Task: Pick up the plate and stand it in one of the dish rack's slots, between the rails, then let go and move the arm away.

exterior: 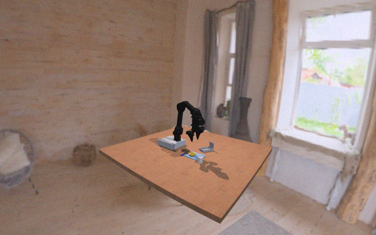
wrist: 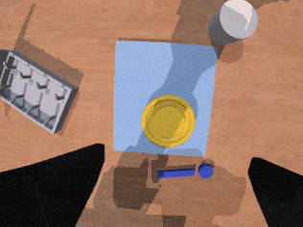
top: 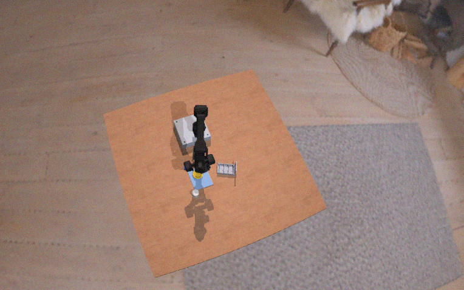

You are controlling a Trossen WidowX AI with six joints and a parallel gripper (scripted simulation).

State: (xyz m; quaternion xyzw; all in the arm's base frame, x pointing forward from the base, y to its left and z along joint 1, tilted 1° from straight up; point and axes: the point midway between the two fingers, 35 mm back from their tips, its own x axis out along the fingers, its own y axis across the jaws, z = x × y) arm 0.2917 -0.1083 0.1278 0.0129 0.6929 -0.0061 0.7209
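Right now the yellow plate is 2 cm behind my gripper tip and 14 cm below it. From my gripper tip the other things lie so: blue spoon 9 cm behind, 4 cm to the right, 15 cm below; then light blue mat 1 cm ahead, 1 cm to the left, 15 cm below; then white cup 11 cm ahead, 7 cm to the right, 13 cm below.
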